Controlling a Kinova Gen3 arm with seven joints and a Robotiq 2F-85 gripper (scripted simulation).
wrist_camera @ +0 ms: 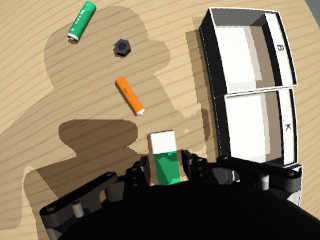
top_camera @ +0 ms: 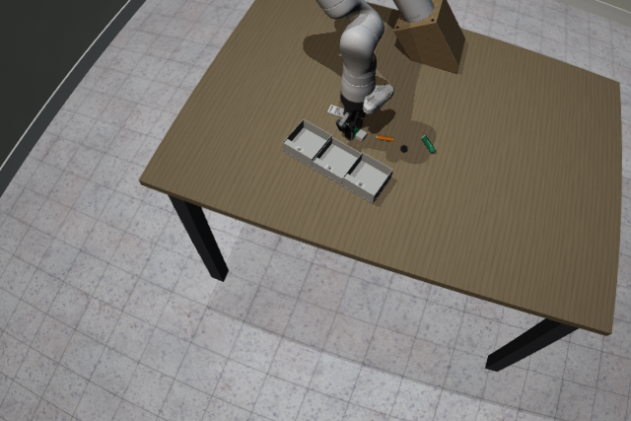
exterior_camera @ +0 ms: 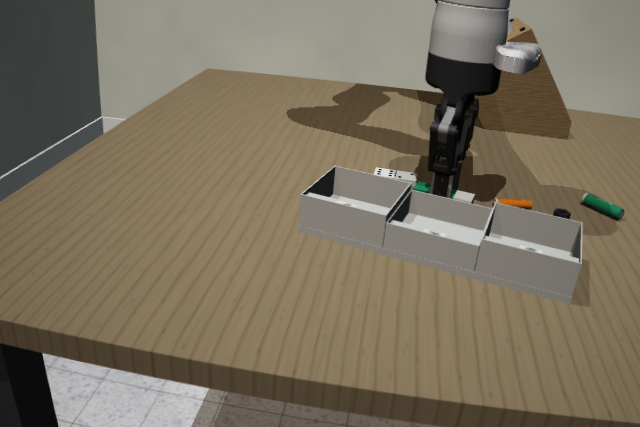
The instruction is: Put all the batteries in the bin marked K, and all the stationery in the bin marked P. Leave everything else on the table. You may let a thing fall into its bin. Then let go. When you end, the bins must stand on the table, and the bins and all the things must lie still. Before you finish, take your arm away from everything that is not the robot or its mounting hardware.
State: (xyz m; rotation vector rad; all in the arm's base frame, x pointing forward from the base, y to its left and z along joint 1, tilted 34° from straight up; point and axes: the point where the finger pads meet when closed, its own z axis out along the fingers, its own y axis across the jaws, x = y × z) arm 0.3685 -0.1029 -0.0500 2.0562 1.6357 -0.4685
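Now: hand 1 cm to the right of the eraser and 2 cm above it. From my hand the other things lie so: white domino (4 cm behind, 6 cm to the right, 2 cm below); three joined grey bins (10 cm ahead, 1 cm to the right); orange battery (1 cm behind, 8 cm to the left, 2 cm below).
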